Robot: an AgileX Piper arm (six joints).
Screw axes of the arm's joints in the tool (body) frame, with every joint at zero. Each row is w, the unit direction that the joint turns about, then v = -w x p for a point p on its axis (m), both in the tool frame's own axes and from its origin. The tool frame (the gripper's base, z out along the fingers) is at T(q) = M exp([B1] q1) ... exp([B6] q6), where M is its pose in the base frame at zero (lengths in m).
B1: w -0.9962 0 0.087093 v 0 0.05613 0
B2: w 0 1 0 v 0.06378 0 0.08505
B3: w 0 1 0 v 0.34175 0 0.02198
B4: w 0 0 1 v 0 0 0
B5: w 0 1 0 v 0.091 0 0
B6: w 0 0 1 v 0 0 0
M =
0.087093 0 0.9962 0.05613
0 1 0 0
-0.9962 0 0.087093 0.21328
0 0 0 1
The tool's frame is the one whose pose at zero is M.
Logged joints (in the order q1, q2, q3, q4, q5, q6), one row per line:
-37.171 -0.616 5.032 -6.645 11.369 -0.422
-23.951 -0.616 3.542 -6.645 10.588 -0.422
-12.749 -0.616 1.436 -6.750 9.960 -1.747
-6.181 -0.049 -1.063 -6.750 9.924 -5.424
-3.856 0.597 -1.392 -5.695 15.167 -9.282
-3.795 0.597 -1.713 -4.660 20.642 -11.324
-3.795 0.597 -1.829 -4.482 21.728 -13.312
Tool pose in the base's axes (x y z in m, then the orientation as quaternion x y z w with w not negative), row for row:
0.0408 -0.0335 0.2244 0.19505 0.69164 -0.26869 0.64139
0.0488 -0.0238 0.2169 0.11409 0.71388 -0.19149 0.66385
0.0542 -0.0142 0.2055 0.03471 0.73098 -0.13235 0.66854
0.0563 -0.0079 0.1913 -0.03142 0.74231 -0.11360 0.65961
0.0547 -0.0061 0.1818 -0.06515 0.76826 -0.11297 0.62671
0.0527 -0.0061 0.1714 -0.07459 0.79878 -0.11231 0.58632
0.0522 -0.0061 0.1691 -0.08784 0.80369 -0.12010 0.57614
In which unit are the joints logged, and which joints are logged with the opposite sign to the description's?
The joints are logged in degrees. Opposite sign: q2, q3.
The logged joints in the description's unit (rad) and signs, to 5 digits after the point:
-0.64876 0.01075 -0.08782 -0.11598 0.19843 -0.00737
-0.41802 0.01075 -0.06182 -0.11598 0.18480 -0.00737
-0.22251 0.01075 -0.02506 -0.11781 0.17383 -0.03049
-0.10788 0.00086 0.01855 -0.11781 0.17321 -0.09467
-0.06730 -0.01042 0.02429 -0.09940 0.26471 -0.16200
-0.06624 -0.01042 0.02990 -0.08133 0.36027 -0.19764
-0.06624 -0.01042 0.03192 -0.07823 0.37923 -0.23234

